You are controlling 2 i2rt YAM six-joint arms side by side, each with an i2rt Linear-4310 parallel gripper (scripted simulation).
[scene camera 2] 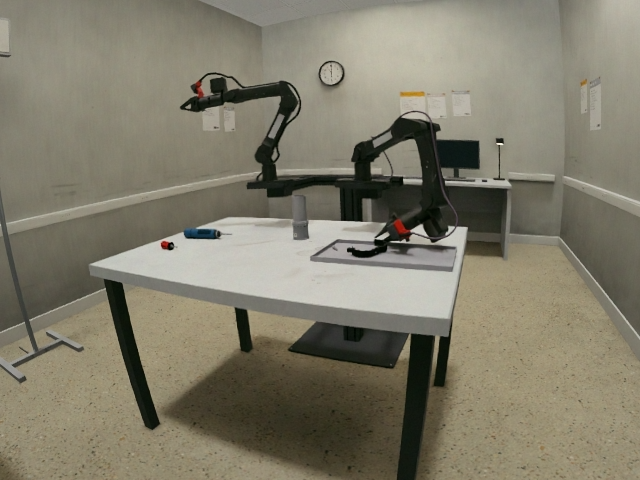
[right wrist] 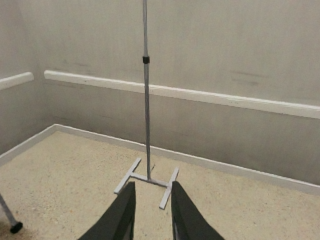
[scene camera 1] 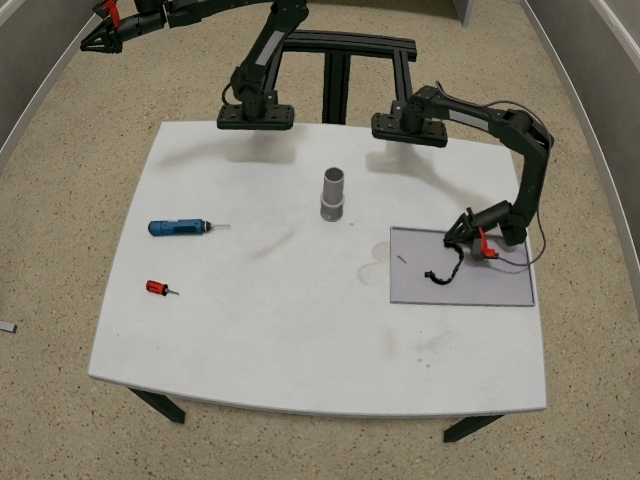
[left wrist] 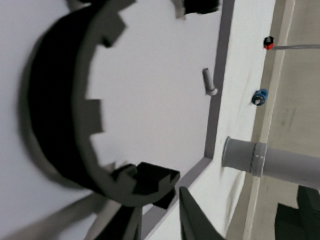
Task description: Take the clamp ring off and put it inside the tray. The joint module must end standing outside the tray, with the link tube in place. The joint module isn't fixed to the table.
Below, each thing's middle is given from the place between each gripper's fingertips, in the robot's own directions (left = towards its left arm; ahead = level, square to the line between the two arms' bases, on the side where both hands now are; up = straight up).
The grey tray (scene camera 1: 491, 280) lies 70 mm ahead of my left hand, 50 mm to the left of it and 30 mm below it. From my left hand the other things lie so: grey link tube (scene camera 1: 332, 197) (310 mm to the right, 80 mm above, 60 mm behind).
I see the grey link tube 20 mm ahead of my right hand, 600 mm to the left of it and 460 mm below it. From my right hand the other things lie so: grey tray 160 mm ahead, 960 mm to the left, 570 mm below.
